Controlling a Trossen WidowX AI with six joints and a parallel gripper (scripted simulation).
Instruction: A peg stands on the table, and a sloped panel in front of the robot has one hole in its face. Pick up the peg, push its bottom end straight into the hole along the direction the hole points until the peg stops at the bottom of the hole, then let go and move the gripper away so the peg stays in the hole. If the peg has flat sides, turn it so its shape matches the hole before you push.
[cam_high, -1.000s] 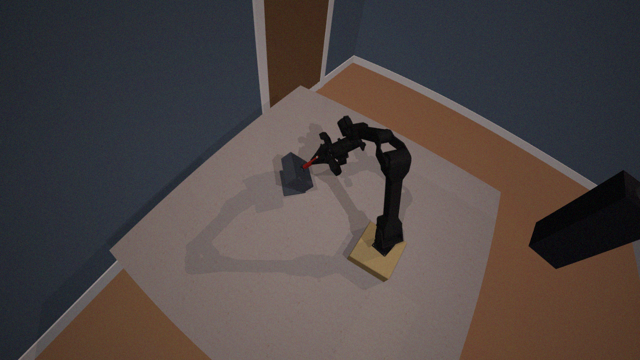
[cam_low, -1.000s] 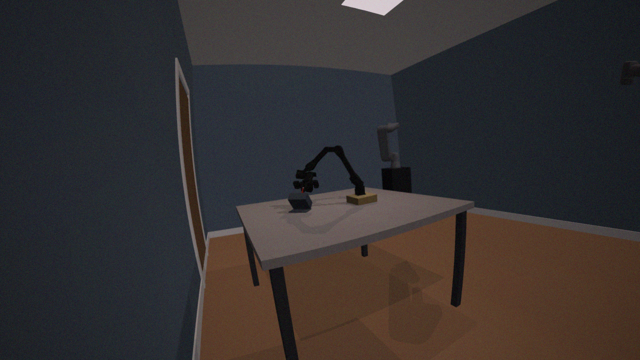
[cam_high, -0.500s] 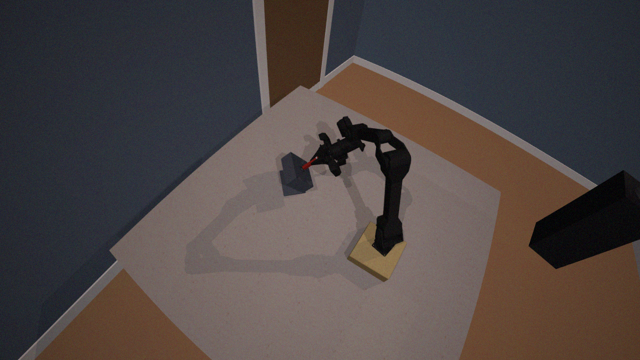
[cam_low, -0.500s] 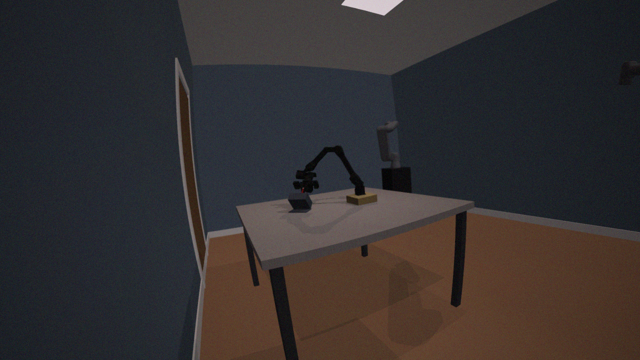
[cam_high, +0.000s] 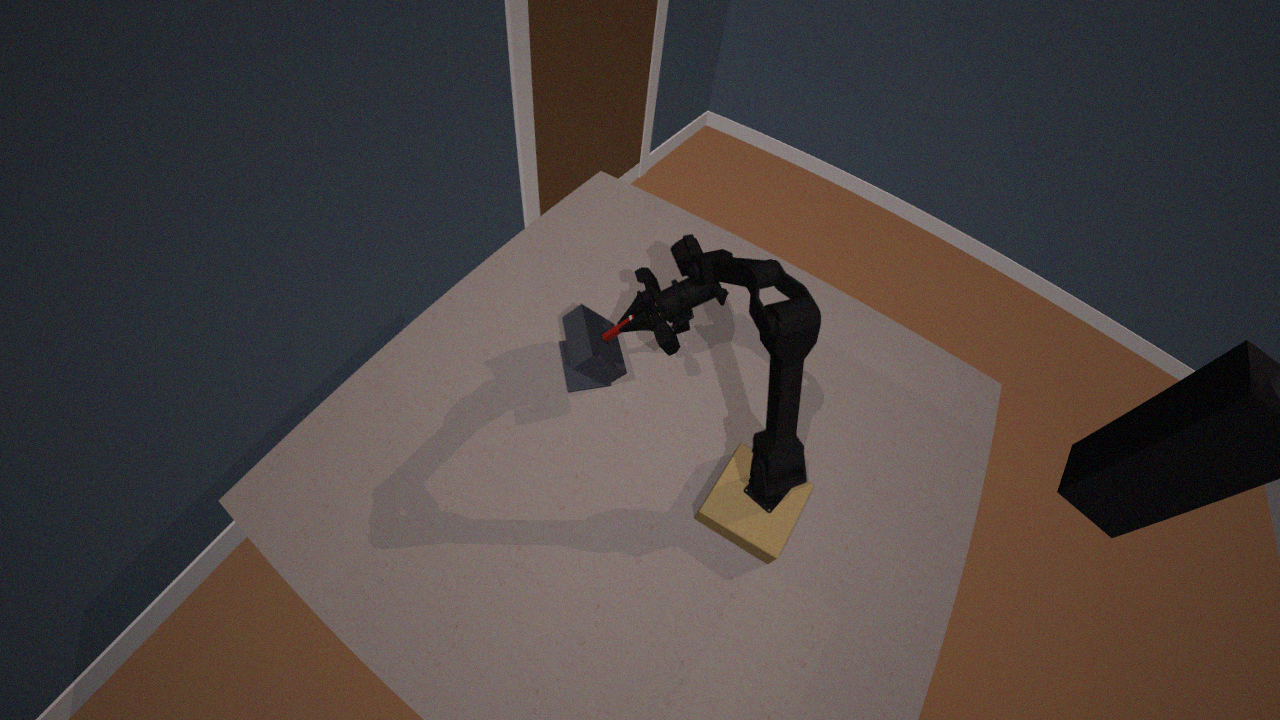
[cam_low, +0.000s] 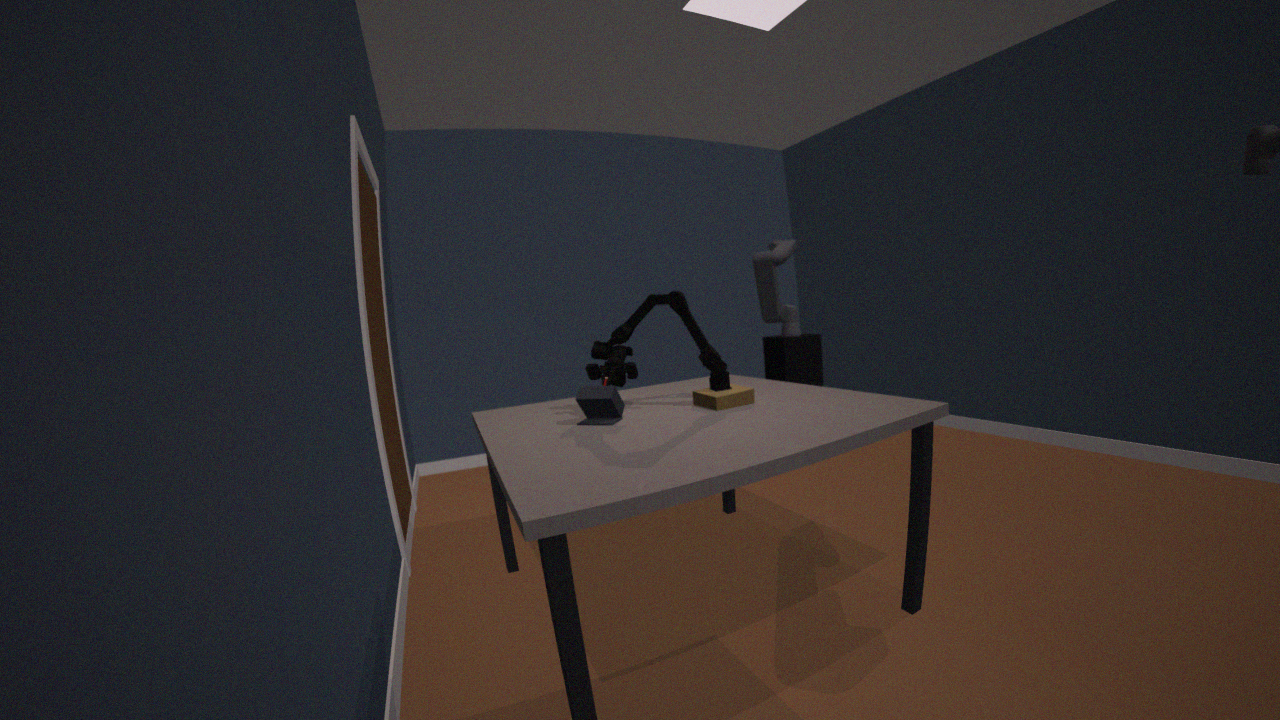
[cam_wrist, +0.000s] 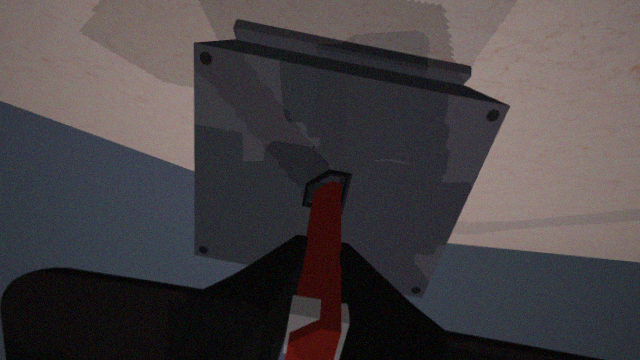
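My gripper tip is 50 mm above the dark grey sloped panel, 40 mm to the right of it and 30 mm short of it. Round my gripper tip: red peg (10 mm to the right, 10 mm behind, 10 mm above).
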